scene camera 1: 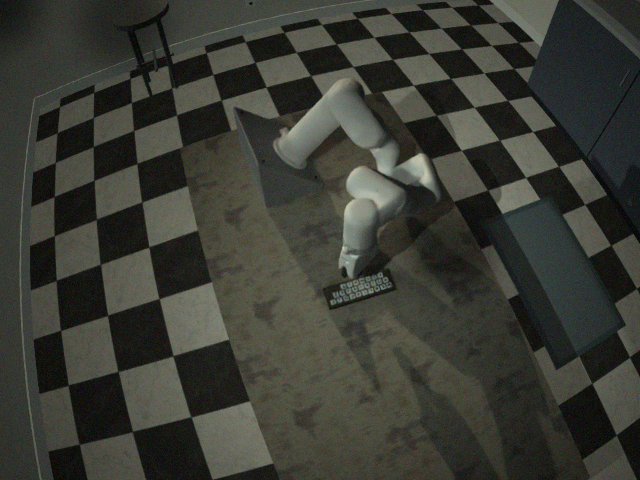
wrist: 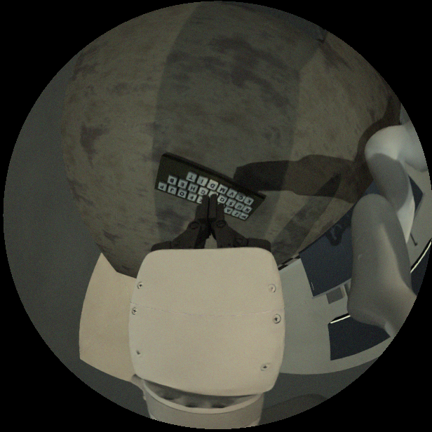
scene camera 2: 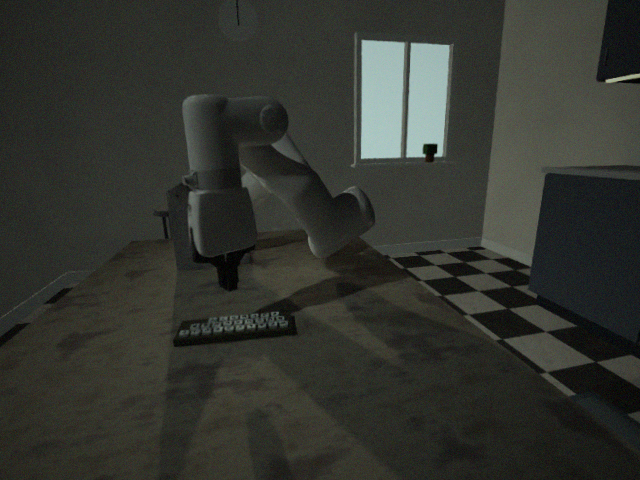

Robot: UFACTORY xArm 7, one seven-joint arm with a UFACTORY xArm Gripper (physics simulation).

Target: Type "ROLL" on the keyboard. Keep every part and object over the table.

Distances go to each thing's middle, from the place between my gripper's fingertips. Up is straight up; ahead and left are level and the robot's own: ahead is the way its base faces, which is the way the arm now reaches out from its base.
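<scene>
Dark keyboard (scene camera 1: 358,289): 60 mm below my hand, 20 mm ahead of it.
</scene>
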